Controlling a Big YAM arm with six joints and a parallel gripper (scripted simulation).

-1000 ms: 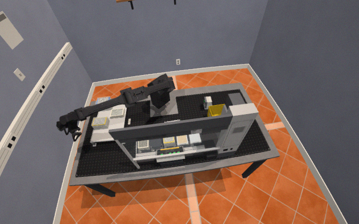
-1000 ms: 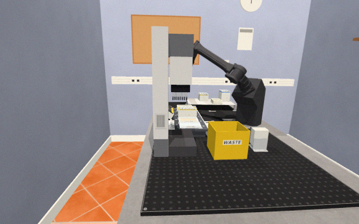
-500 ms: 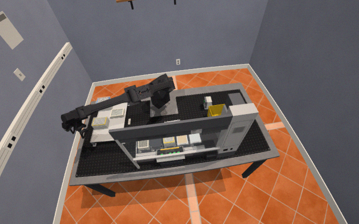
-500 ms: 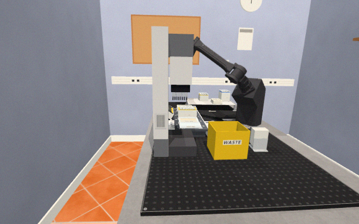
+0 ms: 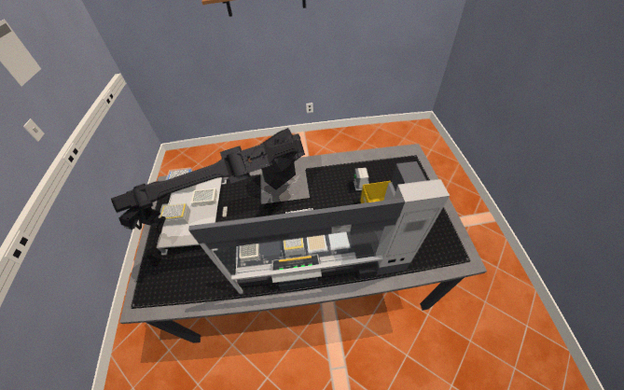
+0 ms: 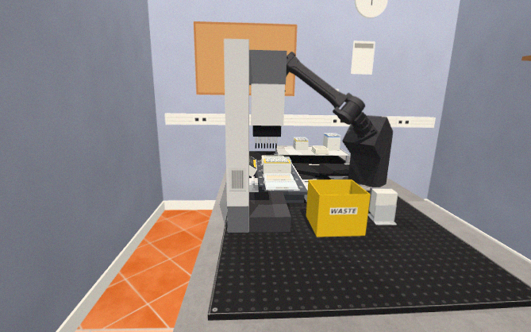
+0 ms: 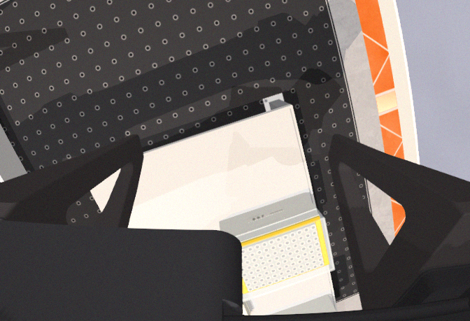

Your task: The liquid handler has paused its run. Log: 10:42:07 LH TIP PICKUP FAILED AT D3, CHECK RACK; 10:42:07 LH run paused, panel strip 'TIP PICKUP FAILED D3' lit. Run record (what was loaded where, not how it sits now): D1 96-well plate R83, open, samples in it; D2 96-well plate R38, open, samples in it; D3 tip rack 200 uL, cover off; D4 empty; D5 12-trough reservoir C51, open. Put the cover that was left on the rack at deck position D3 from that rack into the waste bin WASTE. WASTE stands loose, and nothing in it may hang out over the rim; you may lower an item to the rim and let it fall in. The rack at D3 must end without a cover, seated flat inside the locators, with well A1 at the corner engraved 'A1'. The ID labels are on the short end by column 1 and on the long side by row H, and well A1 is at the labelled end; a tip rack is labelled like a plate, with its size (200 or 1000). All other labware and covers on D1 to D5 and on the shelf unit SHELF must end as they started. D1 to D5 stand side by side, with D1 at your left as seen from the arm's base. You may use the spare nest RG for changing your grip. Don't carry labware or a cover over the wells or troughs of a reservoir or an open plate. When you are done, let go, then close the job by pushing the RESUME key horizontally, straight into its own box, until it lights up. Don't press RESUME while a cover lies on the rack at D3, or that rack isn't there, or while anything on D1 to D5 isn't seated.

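Now: hand 570 mm to the right of the clear cover, 160 mm above it and 150 mm past it. Round my hand: shelf unit 260 mm behind, 220 mm below, 10 mm to the right; RG nest 570 mm to the left, 310 mm behind, 270 mm below; trough reservoir 370 mm to the left, 210 mm below, 90 mm behind.
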